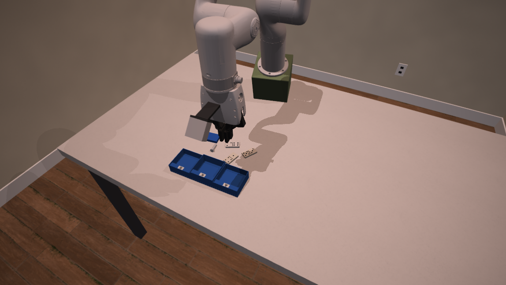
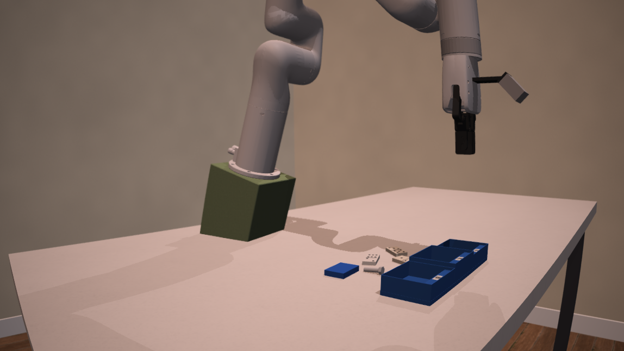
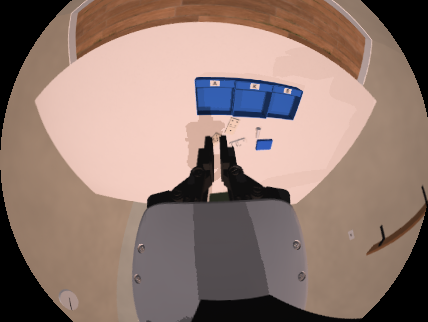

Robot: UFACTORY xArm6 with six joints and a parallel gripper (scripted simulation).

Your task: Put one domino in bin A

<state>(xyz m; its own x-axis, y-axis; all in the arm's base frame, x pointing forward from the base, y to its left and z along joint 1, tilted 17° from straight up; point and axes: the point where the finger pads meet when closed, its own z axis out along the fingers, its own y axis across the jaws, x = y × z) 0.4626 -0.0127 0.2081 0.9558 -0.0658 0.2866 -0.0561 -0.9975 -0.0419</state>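
Now: hand 21 cm above the white domino, 10 cm past it and 4 cm to the left of it. Round my hand: joined blue bins (20 cm below, 8 cm to the right, 1 cm behind); then grey bolt (21 cm below, 12 cm behind, 11 cm to the right); then flat blue block (21 cm below, 17 cm behind, 14 cm to the right).
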